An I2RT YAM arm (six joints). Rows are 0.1 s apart.
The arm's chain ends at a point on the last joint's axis. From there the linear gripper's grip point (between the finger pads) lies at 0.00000 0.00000 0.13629 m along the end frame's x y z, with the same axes.
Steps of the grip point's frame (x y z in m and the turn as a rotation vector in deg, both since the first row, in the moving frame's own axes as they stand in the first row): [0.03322 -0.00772 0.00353 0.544 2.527 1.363]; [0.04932 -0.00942 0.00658 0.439 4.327 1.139]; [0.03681 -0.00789 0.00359 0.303 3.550 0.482]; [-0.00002 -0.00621 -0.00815 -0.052 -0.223 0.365]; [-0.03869 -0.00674 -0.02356 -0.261 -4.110 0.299]
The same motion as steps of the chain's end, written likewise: [0.02720 -0.00650 0.00367 0.544 2.527 1.363]; [0.03903 -0.00848 0.00697 0.439 4.327 1.139]; [0.02837 -0.00721 0.00385 0.303 3.550 0.482]; [0.00051 -0.00633 -0.00815 -0.052 -0.223 0.365]; [-0.02892 -0.00733 -0.02321 -0.261 -4.110 0.299]
